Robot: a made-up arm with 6 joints.
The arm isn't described. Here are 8 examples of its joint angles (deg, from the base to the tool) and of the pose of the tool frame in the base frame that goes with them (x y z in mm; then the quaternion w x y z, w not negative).
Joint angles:
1: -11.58 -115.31 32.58 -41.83 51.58 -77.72
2: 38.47 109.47 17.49 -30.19 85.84 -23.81
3: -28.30 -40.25 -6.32 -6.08 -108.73 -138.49
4: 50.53 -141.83 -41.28 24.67 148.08 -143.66
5: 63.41 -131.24 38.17 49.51 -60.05 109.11
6: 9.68 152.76 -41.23 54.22 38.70 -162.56
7: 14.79 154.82 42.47 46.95 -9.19 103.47
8: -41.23 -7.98 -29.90 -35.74 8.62 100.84
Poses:
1: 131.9 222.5 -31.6 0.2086 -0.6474 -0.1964 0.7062
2: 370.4 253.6 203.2 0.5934 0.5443 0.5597 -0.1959
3: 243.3 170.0 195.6 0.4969 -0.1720 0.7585 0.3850
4: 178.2 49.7 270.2 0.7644 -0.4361 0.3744 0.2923
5: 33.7 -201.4 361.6 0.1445 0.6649 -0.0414 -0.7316
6: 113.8 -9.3 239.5 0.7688 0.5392 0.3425 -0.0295
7: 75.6 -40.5 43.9 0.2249 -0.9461 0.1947 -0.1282
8: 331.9 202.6 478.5 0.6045 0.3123 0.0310 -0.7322
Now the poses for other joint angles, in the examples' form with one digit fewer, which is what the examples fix.
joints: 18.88 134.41 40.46 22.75 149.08 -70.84
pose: 387 -21 250 0.895 0.402 -0.051 -0.187
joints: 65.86 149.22 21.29 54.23 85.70 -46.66
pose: 292 88 22 0.855 -0.182 0.475 0.102
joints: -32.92 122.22 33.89 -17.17 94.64 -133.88
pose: 390 -47 265 0.678 0.602 -0.421 -0.022
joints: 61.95 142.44 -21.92 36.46 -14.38 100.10
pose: 61 -133 147 0.015 0.923 -0.102 0.370
